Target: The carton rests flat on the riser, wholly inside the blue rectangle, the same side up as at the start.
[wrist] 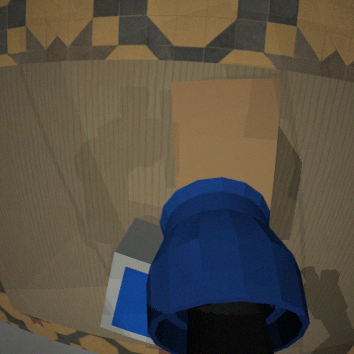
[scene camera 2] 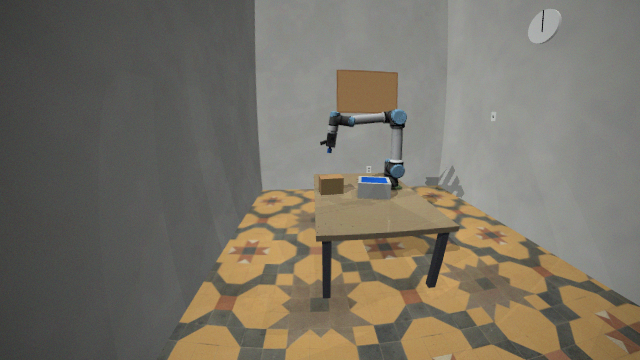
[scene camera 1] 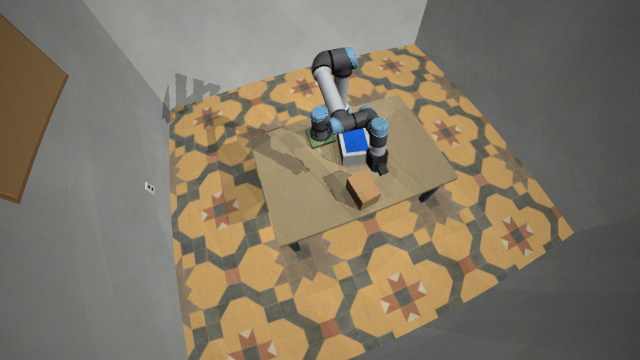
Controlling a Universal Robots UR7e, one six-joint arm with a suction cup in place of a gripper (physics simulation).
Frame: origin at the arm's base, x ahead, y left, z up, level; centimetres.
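Seen in the pictures: end effector, tool point: (wrist: pixel 214 225) (scene camera 2: pixel 329 152); arm's base, origin of the base link: (scene camera 1: pixel 320 133).
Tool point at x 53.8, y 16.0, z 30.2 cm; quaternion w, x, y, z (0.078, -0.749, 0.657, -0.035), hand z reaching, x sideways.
Note:
Pixels of each thing's top centre, then the offset from my tool point to it. "spot": a spot on its surface instead. Level surfaces: height alone.
- brown carton, middle of its top: (wrist: pixel 224 153) (scene camera 1: pixel 364 185) (scene camera 2: pixel 330 176) dx -1.3, dy -2.9, dz -19.8 cm
- riser, middle of its top: (wrist: pixel 151 310) (scene camera 1: pixel 354 139) (scene camera 2: pixel 374 179) dx -35.4, dy +3.1, dz -20.8 cm
- pale grey block with a blue rectangle, surface spot: (wrist: pixel 130 300) spot: dx -33.7, dy +7.7, dz -20.8 cm
- wooden table, its level: dz -32.7 cm
The brown carton (scene camera 1: pixel 364 189) (scene camera 2: pixel 331 185) (wrist: pixel 225 130) rests on the table near its edge, apart from the riser. The riser (scene camera 1: pixel 354 158) (scene camera 2: pixel 374 191) (wrist: pixel 137 237) is a pale grey block with a blue rectangle (scene camera 1: pixel 355 141) (scene camera 2: pixel 374 180) (wrist: pixel 130 300) on its top. No carton is on the rectangle. My gripper (scene camera 1: pixel 375 170) (scene camera 2: pixel 329 150) (wrist: pixel 217 192), a blue suction cup, is open and empty, high above the table and slightly tilted. In the wrist view it hides the near end of the carton and part of the riser.
The wooden table (scene camera 1: pixel 300 210) (scene camera 2: pixel 380 217) carries the arm's green base plate (scene camera 1: pixel 320 142), on the side of the riser away from the carton. In scene camera 1, the wrist overlaps the riser's right side. A brown board (scene camera 2: pixel 367 91) hangs on the wall.

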